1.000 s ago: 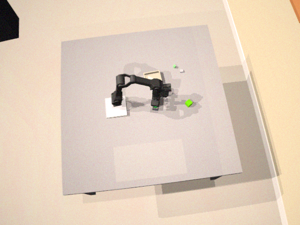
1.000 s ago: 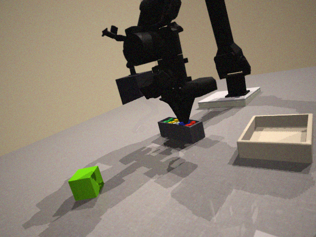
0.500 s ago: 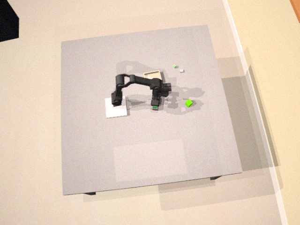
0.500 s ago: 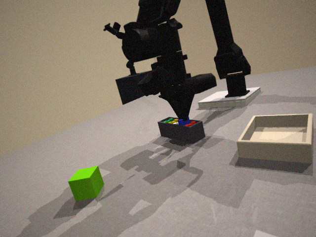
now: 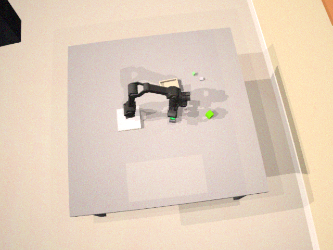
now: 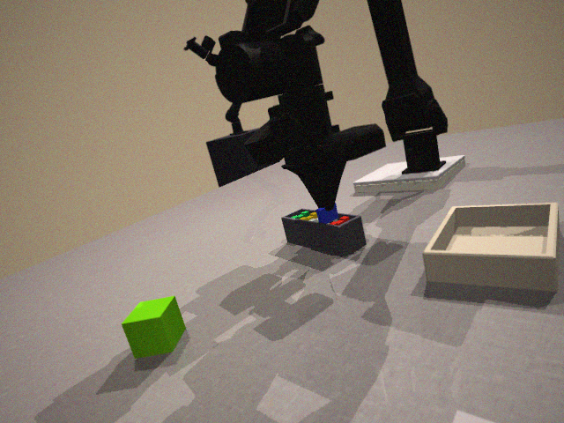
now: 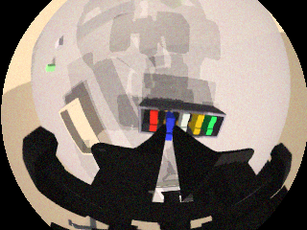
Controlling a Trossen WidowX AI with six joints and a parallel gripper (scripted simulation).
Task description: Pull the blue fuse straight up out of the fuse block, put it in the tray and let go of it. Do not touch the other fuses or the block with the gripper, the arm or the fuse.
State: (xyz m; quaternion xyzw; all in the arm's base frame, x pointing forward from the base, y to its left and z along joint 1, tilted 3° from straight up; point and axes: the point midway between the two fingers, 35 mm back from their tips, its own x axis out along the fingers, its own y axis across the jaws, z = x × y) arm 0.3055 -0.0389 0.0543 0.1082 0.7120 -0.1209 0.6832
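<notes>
Now: the beige tray 19 cm to the left of my gripper tip, 5 cm below it and 1 cm ahead of it. The rest, counted from my gripper tip: blue fuse: 1 cm below; then bright green cube: 24 cm ahead, 8 cm to the right, 3 cm below.
</notes>
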